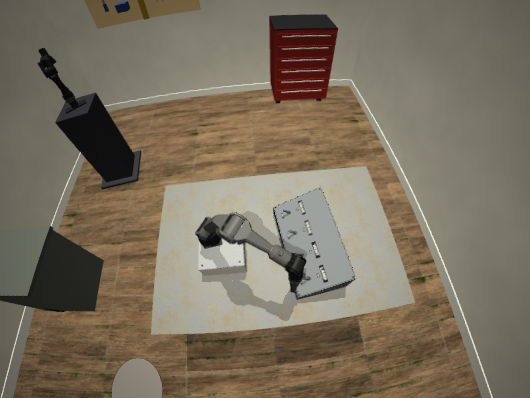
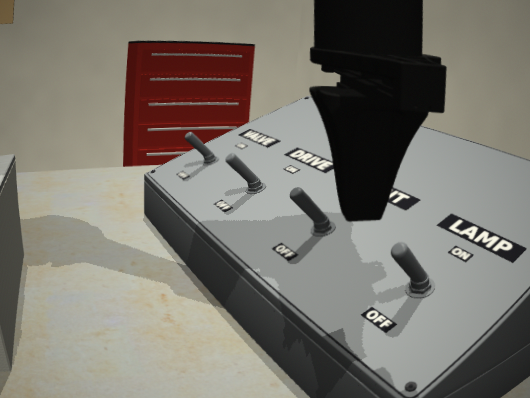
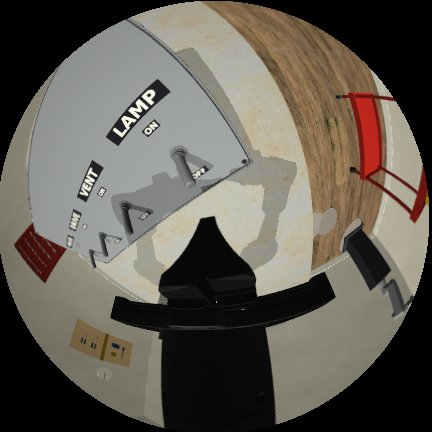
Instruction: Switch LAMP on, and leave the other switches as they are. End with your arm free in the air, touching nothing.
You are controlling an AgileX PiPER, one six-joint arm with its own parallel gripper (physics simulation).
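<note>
The grey switch panel (image 1: 336,227) (image 2: 465,165) (image 3: 75,110) carries a row of levers. The LAMP lever (image 1: 306,278) (image 2: 410,262) (image 3: 183,168) leans toward its OFF label. The VENT lever (image 2: 309,207) (image 3: 127,218), the DRIVE lever (image 1: 291,233) (image 2: 243,169) (image 3: 103,243) and the VALVE lever (image 2: 199,146) lean toward their OFF side too. My gripper (image 1: 293,289) (image 2: 364,219) (image 3: 209,224) is shut and empty, fingers together, pointing down by the LAMP end of the panel. It looks apart from the levers; its exact height is hard to tell.
The arm's white base box (image 1: 222,260) stands left of the panel on the pale mat (image 1: 180,300). A red drawer cabinet (image 1: 302,62) (image 2: 187,100) (image 3: 40,252) stands far behind. A black pedestal (image 1: 97,142) with another arm and a dark box (image 1: 67,275) stand at the left.
</note>
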